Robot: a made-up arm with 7 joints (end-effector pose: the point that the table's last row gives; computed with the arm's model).
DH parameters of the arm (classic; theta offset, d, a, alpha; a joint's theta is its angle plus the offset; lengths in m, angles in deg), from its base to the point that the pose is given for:
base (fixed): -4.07 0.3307 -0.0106 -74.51
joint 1: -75.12 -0.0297 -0.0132 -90
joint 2: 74 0.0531 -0.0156 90
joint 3: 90 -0.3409 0.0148 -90
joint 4: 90 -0.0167 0.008 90
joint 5: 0 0.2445 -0.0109 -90
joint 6: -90 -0.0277 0.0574 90
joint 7: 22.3 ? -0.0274 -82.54
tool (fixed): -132.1 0.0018 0 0
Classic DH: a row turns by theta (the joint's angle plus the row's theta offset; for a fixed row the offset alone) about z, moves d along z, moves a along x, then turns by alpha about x.
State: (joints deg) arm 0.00 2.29 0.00 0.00 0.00 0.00 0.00
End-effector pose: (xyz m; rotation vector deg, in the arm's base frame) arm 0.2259 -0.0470 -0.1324 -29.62 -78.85 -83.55
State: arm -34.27 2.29 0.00 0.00 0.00 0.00 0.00
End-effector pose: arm 0.4265 -0.1177 0.0708 -13.70 -105.73 -102.98
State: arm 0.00 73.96 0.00 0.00 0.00 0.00 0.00
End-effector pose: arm 0.2833 0.3191 0.0919 4.62 -12.59 -126.10
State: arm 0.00 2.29 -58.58 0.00 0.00 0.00 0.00
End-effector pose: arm 0.0449 -0.2694 -0.0953 -87.83 -76.02 -115.09
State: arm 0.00 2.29 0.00 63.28 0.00 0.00 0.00
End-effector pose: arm -0.0019 -0.0377 -0.3129 -60.91 -27.62 -49.60
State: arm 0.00 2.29 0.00 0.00 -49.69 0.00 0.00
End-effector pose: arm 0.2345 -0.0501 -0.0990 -48.87 -112.15 -37.57
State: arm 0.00 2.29 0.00 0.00 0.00 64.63 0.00
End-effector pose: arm 0.1795 -0.0466 -0.1320 -61.40 -26.51 -48.79
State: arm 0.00 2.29 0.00 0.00 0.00 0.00 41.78
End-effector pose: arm 0.2379 -0.0621 -0.1361 6.43 -71.83 -56.64
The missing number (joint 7, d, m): -0.0303
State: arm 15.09 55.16 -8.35 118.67 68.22 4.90 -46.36
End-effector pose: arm -0.2720 0.4511 0.1082 -95.78 78.93 19.50
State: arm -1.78 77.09 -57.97 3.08 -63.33 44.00 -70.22
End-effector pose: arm 0.0630 0.2861 -0.0312 -137.39 -10.51 -11.19
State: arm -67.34 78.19 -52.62 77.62 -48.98 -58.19 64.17
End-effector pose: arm 0.4107 0.4626 0.3138 103.15 -74.38 -51.22
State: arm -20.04 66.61 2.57 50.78 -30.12 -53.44 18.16
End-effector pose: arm 0.3318 0.4359 0.0981 52.20 -71.18 -93.88
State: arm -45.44 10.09 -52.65 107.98 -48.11 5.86 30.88
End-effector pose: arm 0.2810 0.0612 -0.2235 -10.07 -7.45 -54.78
